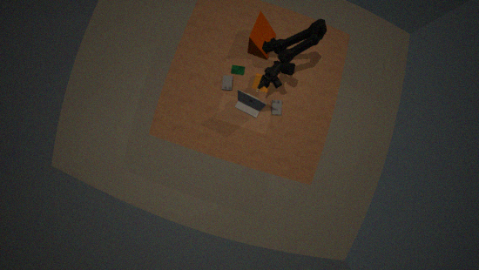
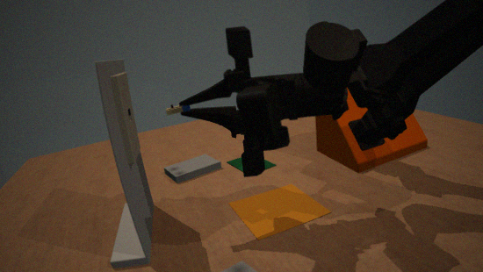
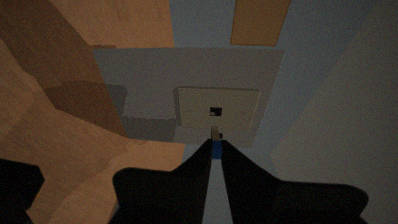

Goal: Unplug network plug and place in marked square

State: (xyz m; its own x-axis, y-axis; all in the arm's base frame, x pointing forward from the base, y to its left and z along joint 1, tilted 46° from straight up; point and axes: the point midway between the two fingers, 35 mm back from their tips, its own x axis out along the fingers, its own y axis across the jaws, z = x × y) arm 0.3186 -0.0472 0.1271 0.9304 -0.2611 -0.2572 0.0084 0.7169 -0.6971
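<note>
My gripper tip is 180 mm above the yellow marked square, 120 mm past it and 20 mm to the right of it. Round my gripper tip: green patch (180 mm to the right, 180 mm below, 150 mm behind); grey upright panel (90 mm ahead, 60 mm below, 20 mm to the right); network plug (right at my gripper tip).
</note>
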